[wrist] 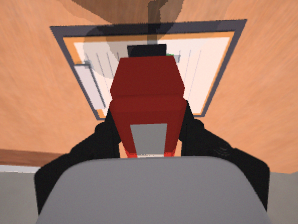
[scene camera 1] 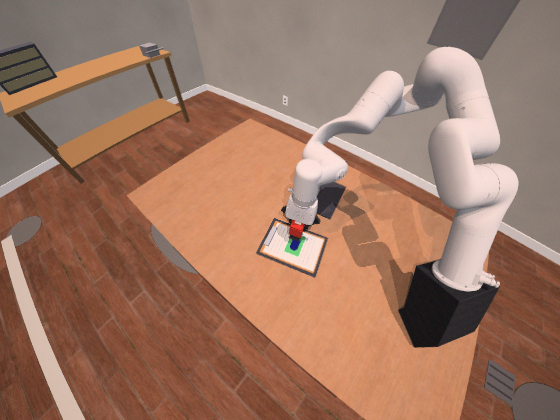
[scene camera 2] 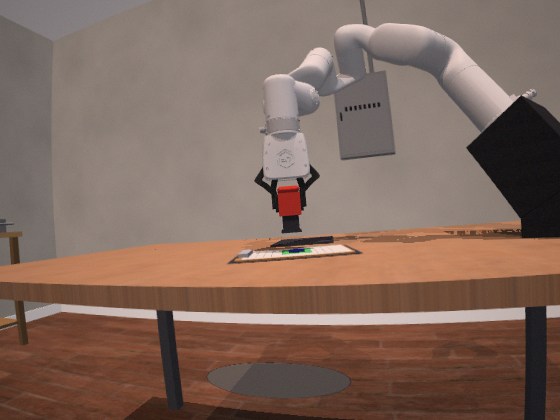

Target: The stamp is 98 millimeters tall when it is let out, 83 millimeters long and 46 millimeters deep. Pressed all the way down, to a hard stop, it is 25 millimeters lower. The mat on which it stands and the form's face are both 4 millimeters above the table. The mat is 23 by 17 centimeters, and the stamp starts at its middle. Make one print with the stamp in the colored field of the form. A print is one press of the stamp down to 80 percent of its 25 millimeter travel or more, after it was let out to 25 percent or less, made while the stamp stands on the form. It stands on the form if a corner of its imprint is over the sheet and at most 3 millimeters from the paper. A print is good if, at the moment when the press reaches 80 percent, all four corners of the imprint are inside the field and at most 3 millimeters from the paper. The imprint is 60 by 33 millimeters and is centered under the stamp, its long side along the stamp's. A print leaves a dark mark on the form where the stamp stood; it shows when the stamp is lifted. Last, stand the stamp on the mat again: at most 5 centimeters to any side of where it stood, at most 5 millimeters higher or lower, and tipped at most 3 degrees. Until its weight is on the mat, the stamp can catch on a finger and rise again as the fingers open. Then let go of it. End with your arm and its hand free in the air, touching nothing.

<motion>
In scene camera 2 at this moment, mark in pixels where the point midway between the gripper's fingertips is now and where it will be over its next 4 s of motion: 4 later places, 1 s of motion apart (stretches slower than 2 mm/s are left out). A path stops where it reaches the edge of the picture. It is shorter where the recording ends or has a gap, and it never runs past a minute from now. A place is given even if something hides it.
My gripper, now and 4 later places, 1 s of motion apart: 289,211; 304,210; 303,210; 302,218; 303,223
</motion>
